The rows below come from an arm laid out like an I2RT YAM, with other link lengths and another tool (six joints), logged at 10 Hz.
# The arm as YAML. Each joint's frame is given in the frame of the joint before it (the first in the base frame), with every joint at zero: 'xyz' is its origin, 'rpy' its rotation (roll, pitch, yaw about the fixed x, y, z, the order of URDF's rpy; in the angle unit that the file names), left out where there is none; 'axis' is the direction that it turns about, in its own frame. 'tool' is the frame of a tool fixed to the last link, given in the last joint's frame.
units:
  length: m
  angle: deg
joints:
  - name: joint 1
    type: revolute
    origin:
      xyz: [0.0, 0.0, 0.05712]
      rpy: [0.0, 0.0, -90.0]
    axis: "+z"
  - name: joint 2
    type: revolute
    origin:
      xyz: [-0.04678, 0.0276, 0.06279]
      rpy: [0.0, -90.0, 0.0]
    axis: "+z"
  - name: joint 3
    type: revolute
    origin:
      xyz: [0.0, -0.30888, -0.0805]
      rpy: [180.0, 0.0, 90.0]
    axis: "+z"
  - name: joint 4
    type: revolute
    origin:
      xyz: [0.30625, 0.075, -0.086]
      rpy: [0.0, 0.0, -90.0]
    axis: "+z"
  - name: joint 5
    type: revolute
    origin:
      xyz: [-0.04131, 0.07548, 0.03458]
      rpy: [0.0, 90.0, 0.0]
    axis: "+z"
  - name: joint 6
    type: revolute
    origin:
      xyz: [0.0, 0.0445, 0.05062]
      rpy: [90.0, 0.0, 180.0]
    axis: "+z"
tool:
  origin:
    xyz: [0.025, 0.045, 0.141]
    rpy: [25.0, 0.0, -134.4]
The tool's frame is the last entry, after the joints.
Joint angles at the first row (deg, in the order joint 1, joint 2, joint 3, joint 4, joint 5, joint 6):
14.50, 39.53, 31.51, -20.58, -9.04, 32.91
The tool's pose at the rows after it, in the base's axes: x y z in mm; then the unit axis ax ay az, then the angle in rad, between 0 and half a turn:
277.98 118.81 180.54 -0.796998 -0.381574 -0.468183 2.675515
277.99 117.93 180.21 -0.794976 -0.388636 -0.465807 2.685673
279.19 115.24 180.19 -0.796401 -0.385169 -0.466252 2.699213
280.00 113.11 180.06 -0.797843 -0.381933 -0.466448 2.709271
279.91 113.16 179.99 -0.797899 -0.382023 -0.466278 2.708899
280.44 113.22 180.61 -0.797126 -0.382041 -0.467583 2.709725
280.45 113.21 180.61 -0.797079 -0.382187 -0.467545 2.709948
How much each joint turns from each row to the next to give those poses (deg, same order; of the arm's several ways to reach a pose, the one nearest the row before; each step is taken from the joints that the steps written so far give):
0.00, -2.14, 0.00, -0.11, 0.20, -4.75
0.00, -0.02, 0.00, -0.11, -0.02, -1.05
0.00, 0.00, 0.00, 0.05, 0.87, -0.11
0.00, -0.01, 0.00, 0.00, 0.70, -0.02
0.00, 0.00, 0.00, -0.03, -0.02, 0.00
0.00, 0.00, 0.00, 0.18, 0.02, 0.00
0.00, 0.01, 0.00, 0.00, 0.00, -0.02

